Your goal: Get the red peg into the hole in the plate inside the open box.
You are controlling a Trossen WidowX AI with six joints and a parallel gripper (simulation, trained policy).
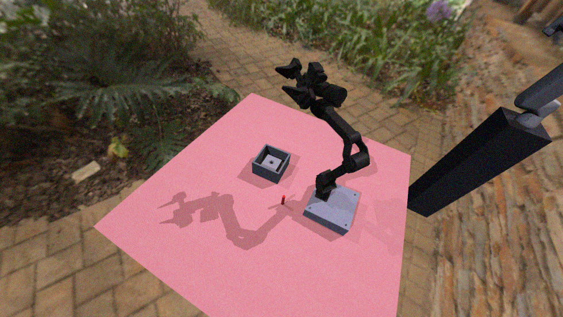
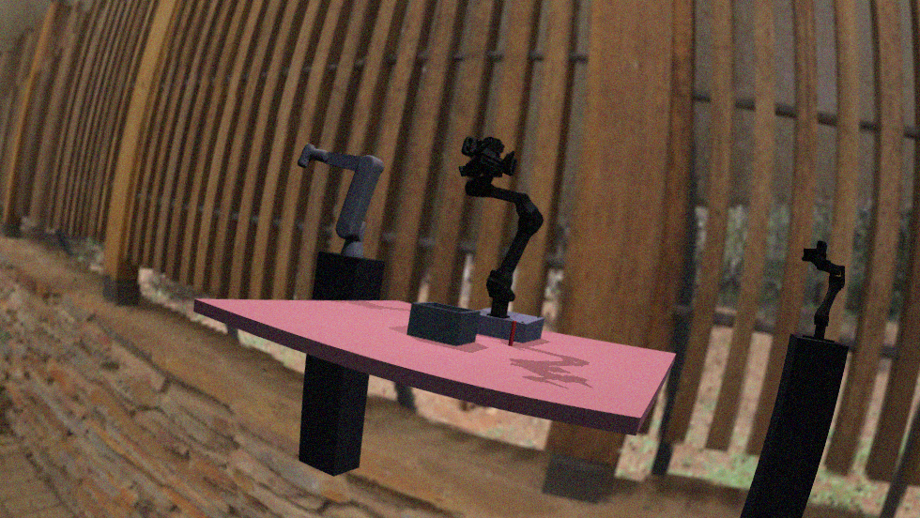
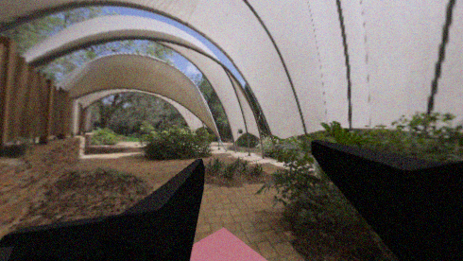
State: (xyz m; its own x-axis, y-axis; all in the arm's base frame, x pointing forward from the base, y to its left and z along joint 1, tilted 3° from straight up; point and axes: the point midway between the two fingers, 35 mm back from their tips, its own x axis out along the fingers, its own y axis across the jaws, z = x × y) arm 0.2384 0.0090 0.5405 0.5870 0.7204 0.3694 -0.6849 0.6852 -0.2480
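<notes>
Now: the red peg 130 mm behind my gripper tip, 80 mm to the left of it and 570 mm below it. Round my gripper tip: grey box 40 mm ahead, 80 mm to the right, 580 mm below; then light plate 40 mm ahead, 80 mm to the right, 560 mm below.
</notes>
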